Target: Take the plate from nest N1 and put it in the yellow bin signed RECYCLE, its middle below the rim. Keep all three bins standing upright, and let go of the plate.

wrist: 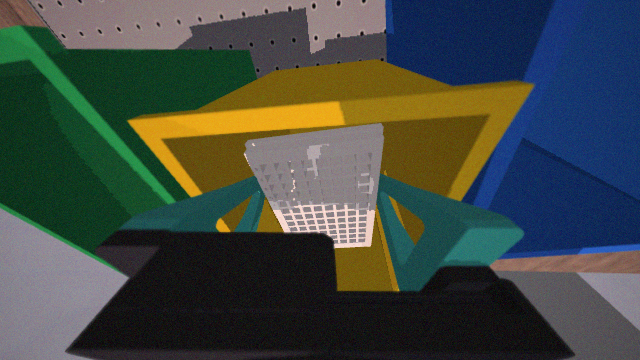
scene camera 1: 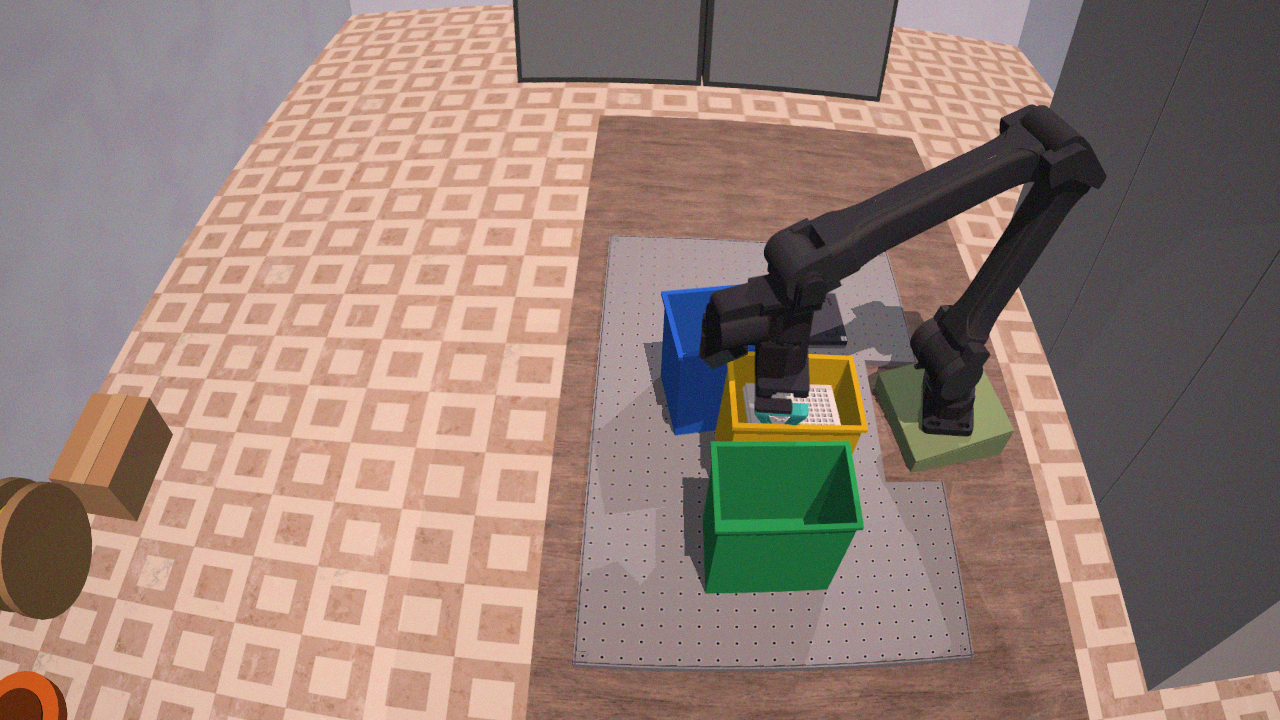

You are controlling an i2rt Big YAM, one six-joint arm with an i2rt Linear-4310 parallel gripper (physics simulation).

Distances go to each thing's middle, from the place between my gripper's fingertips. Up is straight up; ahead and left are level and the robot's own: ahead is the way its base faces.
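That white gridded plate [scene camera 1: 822, 408] is 2 cm behind my hand and 1 cm to the right of it. The blue bin [scene camera 1: 693, 390] I find 8 cm ahead of my hand, 12 cm to the right of it and 5 cm below it, whereas the green bin [scene camera 1: 779, 516] is 14 cm to the left of my hand, 3 cm behind it and 5 cm below it. As for the yellow bin [scene camera 1: 838, 371], my gripper is 5 cm above it, 2 cm past it and 1 cm to the left of it.
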